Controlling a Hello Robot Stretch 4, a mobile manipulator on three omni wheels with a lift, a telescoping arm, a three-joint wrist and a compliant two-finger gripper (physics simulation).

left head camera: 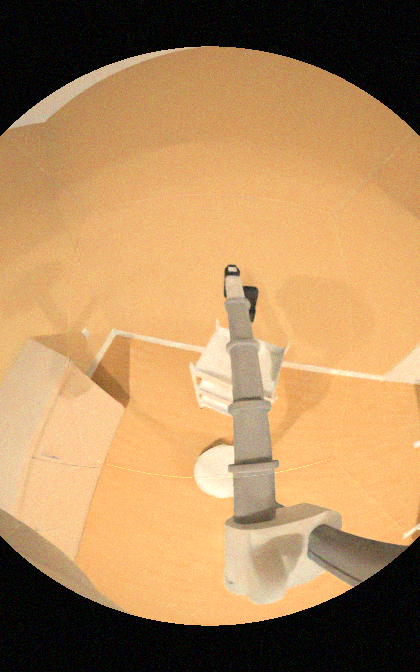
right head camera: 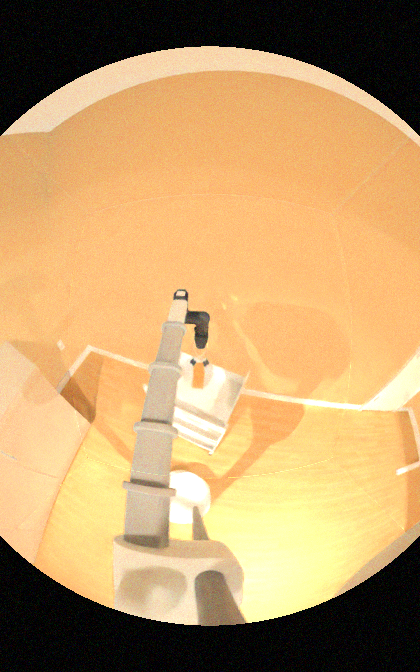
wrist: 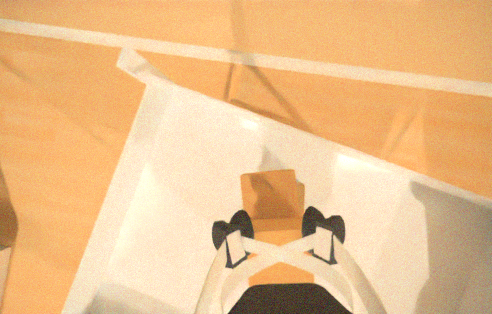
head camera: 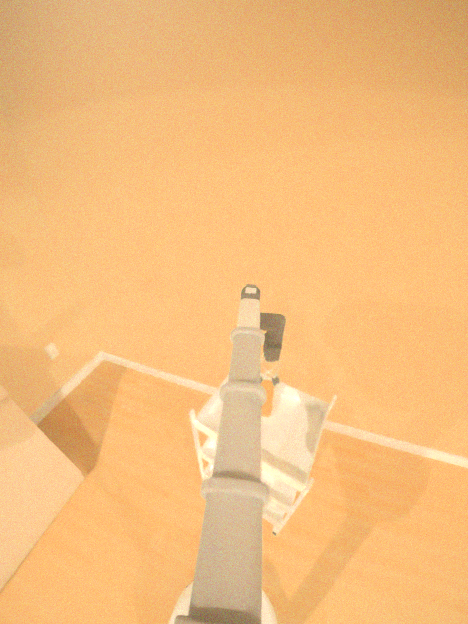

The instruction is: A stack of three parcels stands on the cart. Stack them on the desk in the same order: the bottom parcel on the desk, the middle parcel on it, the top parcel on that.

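Frame: origin at the robot's base, x up, y left, z back, level; centimetres.
Seen in the pictures: gripper, fingertip midpoint: (wrist: 276, 225) (head camera: 266, 383).
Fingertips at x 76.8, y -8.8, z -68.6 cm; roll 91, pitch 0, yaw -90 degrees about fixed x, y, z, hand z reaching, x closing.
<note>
Offsets run from my fingertips to a thing's top centre.
The cart (head camera: 289, 430) (left head camera: 212, 352) (right head camera: 220, 387) (wrist: 190, 150) is white, with a raised rim and lower shelves. The orange-brown top parcel {dx +1.9, dy +0.0, dz +2.8 cm} (head camera: 268, 399) (right head camera: 198, 377) (wrist: 278, 237) is above its top tray. Two lower parcels show in part beyond it in the wrist view: a wider brown one {dx -3.1, dy +0.3, dz +2.2 cm} (wrist: 270, 192) and an edge of another {dx -8.3, dy -0.1, dz +1.6 cm} (wrist: 301, 196). My gripper (head camera: 269, 379) (right head camera: 199, 362) (wrist: 276, 225) points down, with its dark pads shut on the two sides of the top parcel. In the left head view the arm hides the fingers and parcels. I cannot tell surely which furniture is the desk.
A large pale box-shaped piece of furniture (head camera: 30, 483) (left head camera: 75, 425) (right head camera: 35, 410) stands left of the cart. A white round object (left head camera: 214, 470) (right head camera: 192, 495) is near the arm's base. A white strip (head camera: 392, 443) (left head camera: 325, 371) (right head camera: 300, 400) (wrist: 350, 71) runs behind the cart.
</note>
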